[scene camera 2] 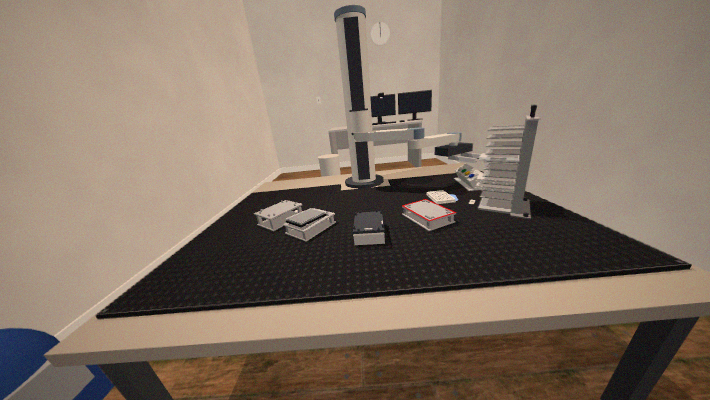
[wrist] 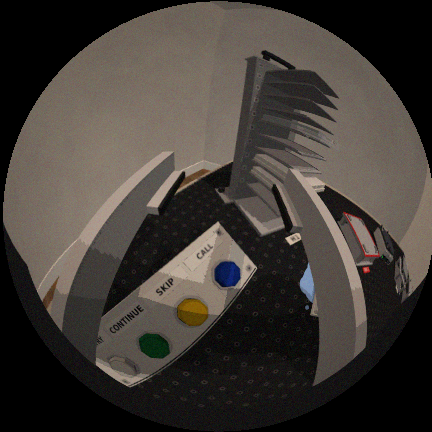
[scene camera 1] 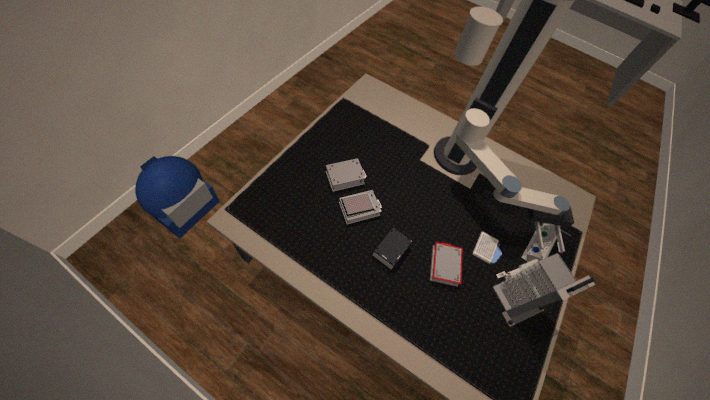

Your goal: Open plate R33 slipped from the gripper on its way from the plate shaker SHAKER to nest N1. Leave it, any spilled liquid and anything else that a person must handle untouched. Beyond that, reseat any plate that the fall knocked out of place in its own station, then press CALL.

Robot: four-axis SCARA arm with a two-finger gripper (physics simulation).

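Places are measured from the arm's base along level axes (x ahead, y left, z up), in metres.
Pixels of known places: gripper, fingertip midpoint: (scene camera 2: 481, 159) (wrist: 230, 168) (scene camera 1: 551, 250); arm's base, link origin: (scene camera 2: 364, 182) (scene camera 1: 456, 156).
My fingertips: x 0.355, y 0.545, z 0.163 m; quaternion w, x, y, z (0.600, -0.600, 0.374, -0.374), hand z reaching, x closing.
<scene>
Ahead of a thing's pixels: the offset from my fingertips to its top centre. "pt": to the spot under its first point.
My gripper (scene camera 1: 553, 248) (scene camera 2: 482, 159) (wrist: 230, 168) is shut to its narrow stance. A gap stays between its fingers, with nothing held in it. It hangs above the button panel {dz -0.067, dx -0.100, dy +0.004 m} (scene camera 1: 528, 255) (scene camera 2: 462, 180) (wrist: 235, 252). The blue CALL button {dz -0.076, dx -0.027, dy -0.025 m} (scene camera 1: 535, 249) (scene camera 2: 471, 175) (wrist: 227, 274) is at the panel's end nearest the rack. The fallen plate R33 {dz -0.136, dx +0.063, dy -0.210 m} (scene camera 1: 486, 247) (scene camera 2: 440, 196) lies on the mat by blue liquid {dz -0.149, dx +0.064, dy -0.181 m} (scene camera 1: 496, 256) (scene camera 2: 454, 198) (wrist: 307, 283); a finger mostly hides the plate in the wrist view. A plate {dz -0.083, dx +0.252, dy -0.792 m} (scene camera 1: 359, 204) (scene camera 2: 307, 216) lies flat on one nest.
The shelf rack (scene camera 2: 524, 165) (wrist: 243, 135) stands beside the panel and holds several plates; their exact seating is unclear. A red-edged nest {dz -0.105, dx +0.250, dy -0.330 m} (scene camera 1: 447, 263) (scene camera 2: 428, 210) (wrist: 361, 235), a dark block-shaped device {pt dz -0.095, dx +0.338, dy -0.556 m} (scene camera 1: 393, 247) (scene camera 2: 369, 222) and another nest {dz -0.084, dx +0.140, dy -0.937 m} (scene camera 1: 346, 174) (scene camera 2: 280, 210) stand on the mat.
</scene>
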